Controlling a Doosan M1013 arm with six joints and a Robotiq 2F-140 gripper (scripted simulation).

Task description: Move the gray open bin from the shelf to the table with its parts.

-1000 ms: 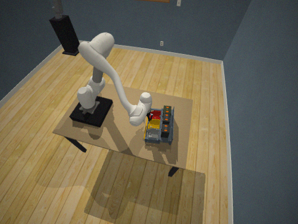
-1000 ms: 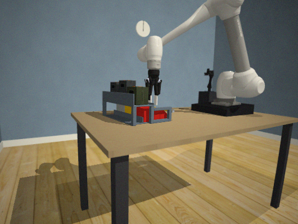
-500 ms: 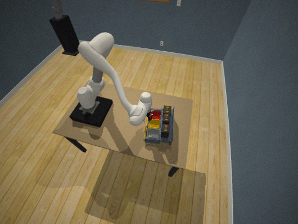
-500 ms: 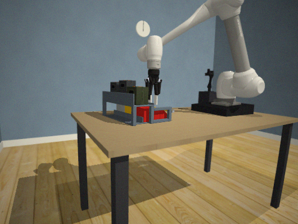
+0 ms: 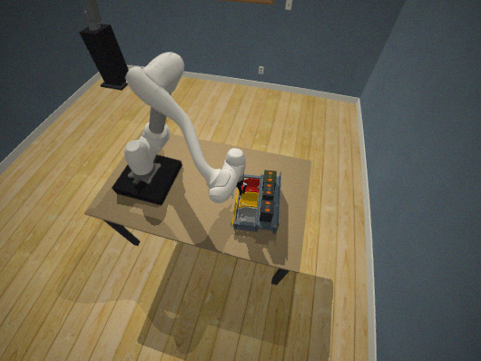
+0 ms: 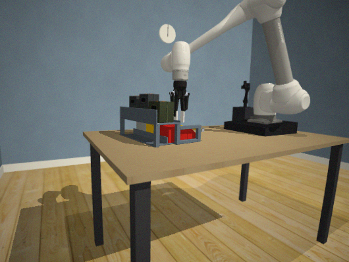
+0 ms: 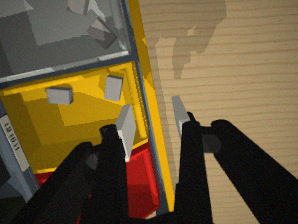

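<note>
Right now my hand is 5 cm above the yellow strip. Also, from my hand: yellow bin (10 cm ahead, 7 cm below, 2 cm to the left); gray open bin (12 cm ahead, 9 cm to the right, 7 cm below); red bin (13 cm to the left, 8 cm ahead, 7 cm below).
</note>
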